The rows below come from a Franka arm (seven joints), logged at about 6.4 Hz.
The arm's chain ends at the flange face. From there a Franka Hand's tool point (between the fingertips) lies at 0.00 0.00 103.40 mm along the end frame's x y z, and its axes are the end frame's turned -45 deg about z.
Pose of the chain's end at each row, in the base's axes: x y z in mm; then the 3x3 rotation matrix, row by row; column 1 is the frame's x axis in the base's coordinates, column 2 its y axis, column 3 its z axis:
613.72 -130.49 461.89; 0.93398 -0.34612 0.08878; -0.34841 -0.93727 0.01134; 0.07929 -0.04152 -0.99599
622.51 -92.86 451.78; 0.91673 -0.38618 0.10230; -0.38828 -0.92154 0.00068; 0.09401 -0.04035 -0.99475
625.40 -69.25 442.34; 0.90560 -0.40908 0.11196; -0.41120 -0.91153 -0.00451; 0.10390 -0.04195 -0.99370
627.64 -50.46 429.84; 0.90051 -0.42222 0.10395; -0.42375 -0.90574 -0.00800; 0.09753 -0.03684 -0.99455
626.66 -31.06 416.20; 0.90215 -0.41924 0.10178; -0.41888 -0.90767 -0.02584; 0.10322 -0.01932 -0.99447
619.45 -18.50 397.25; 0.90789 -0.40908 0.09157; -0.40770 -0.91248 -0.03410; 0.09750 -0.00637 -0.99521
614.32 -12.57 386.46; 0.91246 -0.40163 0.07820; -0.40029 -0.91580 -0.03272; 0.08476 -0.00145 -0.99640
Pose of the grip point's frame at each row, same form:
622.90 -129.32 358.90; 0.90517 0.41568 0.08878; 0.41639 -0.90911 0.01134; 0.08543 0.02671 -0.99599
633.09 -92.79 348.92; 0.92130 0.37516 0.10230; 0.37707 -0.92618 0.00068; 0.09501 0.03794 -0.99475
636.98 -69.72 339.59; 0.92962 0.35109 0.11196; 0.35379 -0.93531 -0.00451; 0.10313 0.04381 -0.99370
638.39 -51.29 327.00; 0.93531 0.33820 0.10395; 0.34082 -0.94009 -0.00800; 0.09501 0.04291 -0.99455
637.18 -33.73 313.37; 0.93436 0.34147 0.10178; 0.34563 -0.93801 -0.02584; 0.08665 0.05933 -0.99447
628.92 -22.03 294.35; 0.93124 0.35271 0.09157; 0.35693 -0.93351 -0.03410; 0.07345 0.06444 -0.99521
622.41 -15.95 283.43; 0.92920 0.36121 0.07820; 0.36452 -0.93062 -0.03272; 0.06096 0.05891 -0.99640

